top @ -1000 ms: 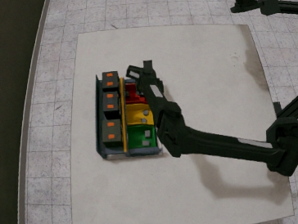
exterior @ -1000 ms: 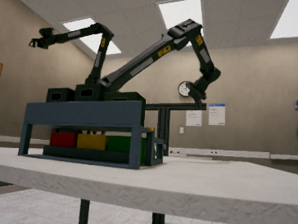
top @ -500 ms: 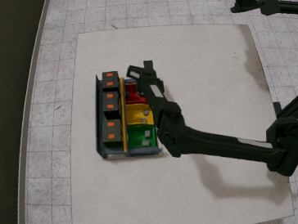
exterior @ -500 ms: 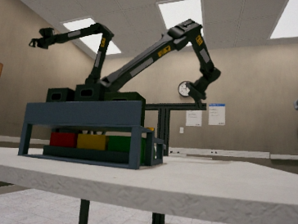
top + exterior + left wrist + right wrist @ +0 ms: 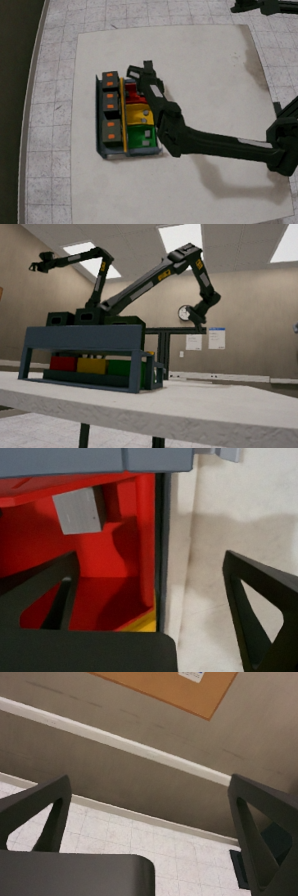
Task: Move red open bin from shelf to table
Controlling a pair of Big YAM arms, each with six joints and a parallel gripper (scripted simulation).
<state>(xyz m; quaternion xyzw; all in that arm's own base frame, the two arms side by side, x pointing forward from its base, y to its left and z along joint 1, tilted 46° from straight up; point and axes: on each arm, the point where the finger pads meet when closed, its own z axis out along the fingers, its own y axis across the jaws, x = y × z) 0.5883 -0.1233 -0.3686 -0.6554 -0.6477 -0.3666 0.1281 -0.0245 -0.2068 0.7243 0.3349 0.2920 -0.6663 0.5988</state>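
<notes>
Right now the red bin is 80 mm ahead of my left hand and 10 mm below it. Also, from my left hand: green bin 230 mm to the left, 80 mm ahead, 10 mm below; yellow bin 110 mm to the left, 80 mm ahead, 10 mm below.
</notes>
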